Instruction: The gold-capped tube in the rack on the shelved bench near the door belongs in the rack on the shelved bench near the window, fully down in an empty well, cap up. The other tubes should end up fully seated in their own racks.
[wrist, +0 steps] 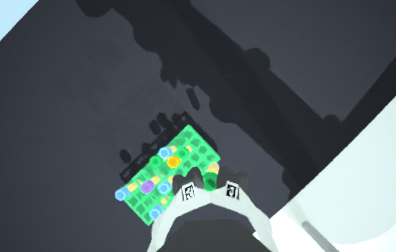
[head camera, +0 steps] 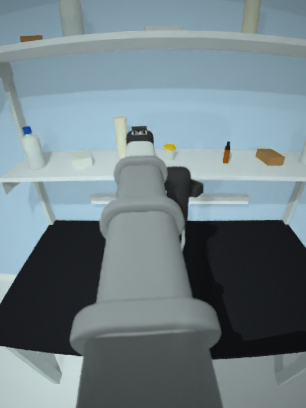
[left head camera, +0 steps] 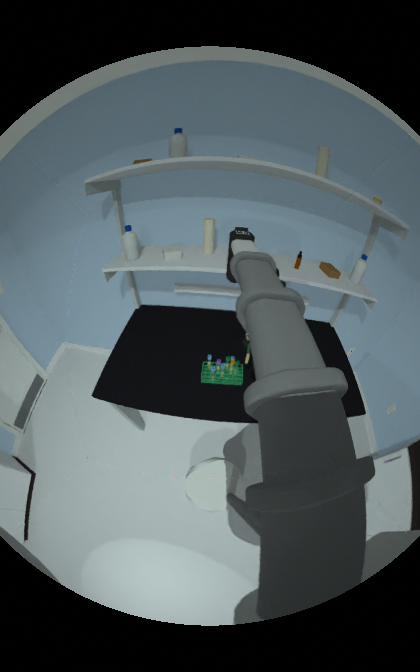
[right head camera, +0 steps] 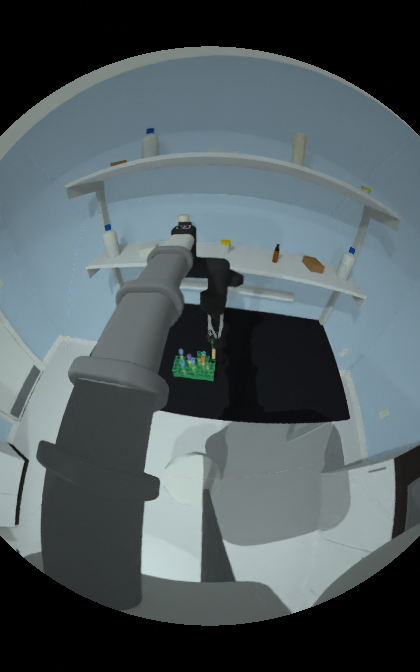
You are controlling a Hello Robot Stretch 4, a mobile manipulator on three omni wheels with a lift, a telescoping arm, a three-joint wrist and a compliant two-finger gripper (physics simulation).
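Places are measured from the robot's base along level axes (x down, y ahead, z right), in millimetres.
Where they show: gripper, fingertip midpoint: [wrist: 209, 180] [left head camera: 248, 349] [right head camera: 213, 344]; robot's base at its link origin: [left head camera: 213, 483] [right head camera: 192, 478].
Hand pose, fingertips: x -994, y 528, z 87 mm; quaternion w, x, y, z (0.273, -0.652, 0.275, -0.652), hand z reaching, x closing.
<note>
Things, the pixels of their top centre, and the offset from my fingertips. Level surfaces: height alone.
- green-capped tube at its top centre: [wrist: 213, 185] [right head camera: 214, 340] [left head camera: 250, 345] dx -26, dy -2, dz +3 mm
- green rack at its top centre: [wrist: 167, 176] [left head camera: 222, 370] [right head camera: 193, 364] dx +202, dy +32, dz -84 mm
- gold-capped tube at its top centre: [wrist: 174, 162] [right head camera: 202, 356] [left head camera: 232, 361] dx +140, dy +41, dz -41 mm
- purple-capped tube at its top centre: [wrist: 147, 188] dx +140, dy +45, dz -105 mm
- bench top at its surface level: dx +260 mm
- white shelf at its surface level: dx -197 mm
- blue-capped bottle at its top centre: [head camera: 26, 127] [left head camera: 127, 225] [right head camera: 106, 224] dx -375, dy +415, dz -555 mm
- cream cylinder at its top centre: [head camera: 120, 117] [left head camera: 208, 218] [right head camera: 183, 214] dx -375, dy +464, dz -169 mm
- yellow-lidded jar at its top centre: [head camera: 169, 145] [right head camera: 225, 240] dx -257, dy +421, dz +37 mm
- amber bottle at its top centre: [head camera: 228, 141] [right head camera: 277, 243] dx -289, dy +364, dz +274 mm
- brown block at its top centre: [head camera: 270, 152] [right head camera: 313, 260] [left head camera: 330, 266] dx -237, dy +378, dz +493 mm
My gripper [right head camera: 213, 340] [wrist: 209, 180] is shut on a green-capped tube [left head camera: 247, 358] [right head camera: 214, 354] [wrist: 213, 168], which hangs cap up, body down. In the wrist view it overlaps the right end of the green rack [left head camera: 215, 382] [right head camera: 186, 376] [wrist: 189, 131] on the black bench top; in the right head view it is at the rack's right back corner. The gold-capped tube [left head camera: 233, 362] [right head camera: 203, 358] [wrist: 173, 161] stands in this rack, with a purple-capped tube [wrist: 147, 186], several blue-capped ones and two green-capped ones. The fingers hide part of the rack. A second rack does not show.
Behind the bench top [head camera: 260, 280] [left head camera: 165, 360] [right head camera: 290, 360], a white shelf [head camera: 200, 172] holds a blue-capped bottle [head camera: 34, 151], a cream cylinder [head camera: 120, 137], a yellow-lidded jar [head camera: 170, 151], an amber bottle [head camera: 226, 154] and a brown block [head camera: 270, 157]. A higher shelf [head camera: 115, 46] is above.
</note>
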